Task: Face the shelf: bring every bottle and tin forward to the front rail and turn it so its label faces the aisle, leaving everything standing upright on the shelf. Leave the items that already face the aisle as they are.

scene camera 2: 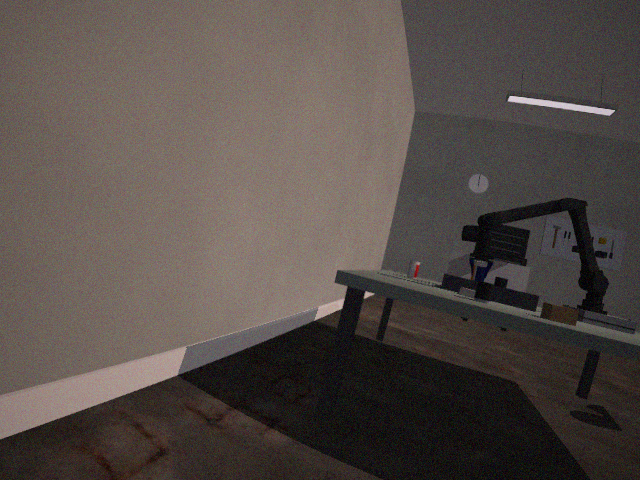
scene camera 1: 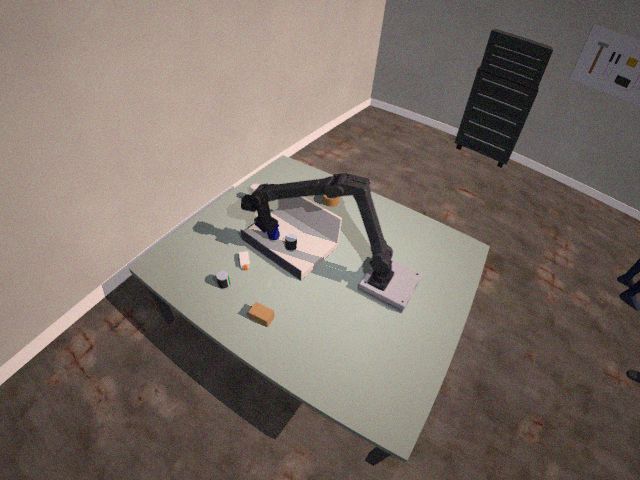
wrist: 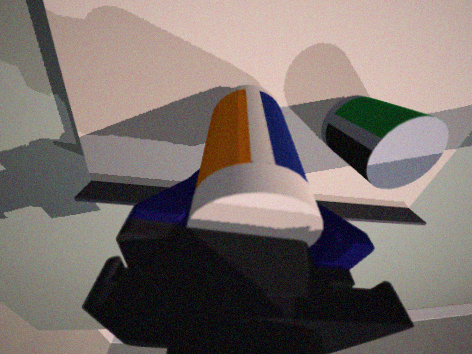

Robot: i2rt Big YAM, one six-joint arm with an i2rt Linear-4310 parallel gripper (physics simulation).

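Seen in the pictures: gripper, between the fingertips: (scene camera 2: 478, 276) (scene camera 1: 269, 234); arm's base, origin of its link: (scene camera 2: 591, 311) (scene camera 1: 380, 278).
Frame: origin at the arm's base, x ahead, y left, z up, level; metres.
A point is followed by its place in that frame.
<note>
My gripper (scene camera 1: 273, 231) @(x 0.560, y 0.100, z 0.034 m) (scene camera 2: 480, 271) @(x 0.560, y 0.100, z 0.034 m) (wrist: 242, 177) @(x 0.560, y 0.100, z 0.034 m) is shut on a grey cylinder (wrist: 260, 120) @(x 0.556, y 0.049, z 0.057 m) with an orange panel and a blue panel, over the left part of the shelf (scene camera 1: 315, 242) @(x 0.375, y -0.031, z -0.016 m). In scene camera 1 its fingers mostly hide the cylinder. I cannot tell whether its base touches the shelf. The shelf's dark front rail (scene camera 1: 271, 255) @(x 0.498, y 0.165, z -0.017 m) (scene camera 2: 514, 298) @(x 0.408, y 0.175, z -0.020 m) (wrist: 370, 210) @(x 0.387, y 0.173, z -0.004 m) runs along the near edge. A black tin (scene camera 1: 291, 242) @(x 0.436, y 0.090, z 0.047 m) (wrist: 350, 150) @(x 0.479, y 0.075, z 0.034 m) with a pale top and a green panel stands upright on the shelf, apart from the held cylinder, near the rail.
On the table (scene camera 1: 361, 361) @(x -0.114, y 0.388, z -0.053 m) in front of the shelf are a white box (scene camera 1: 244, 259) @(x 0.591, y 0.257, z -0.026 m) with an orange end, a black tin with a pale top (scene camera 1: 222, 280) @(x 0.565, y 0.433, z 0.012 m) and an orange block (scene camera 1: 261, 314) @(x 0.325, y 0.459, z -0.004 m). A round orange object (scene camera 1: 331, 200) @(x 0.479, y -0.361, z -0.008 m) sits behind the shelf. A red-and-white cylinder (scene camera 2: 415, 269) @(x 0.850, y -0.129, z -0.001 m) stands left of it.
</note>
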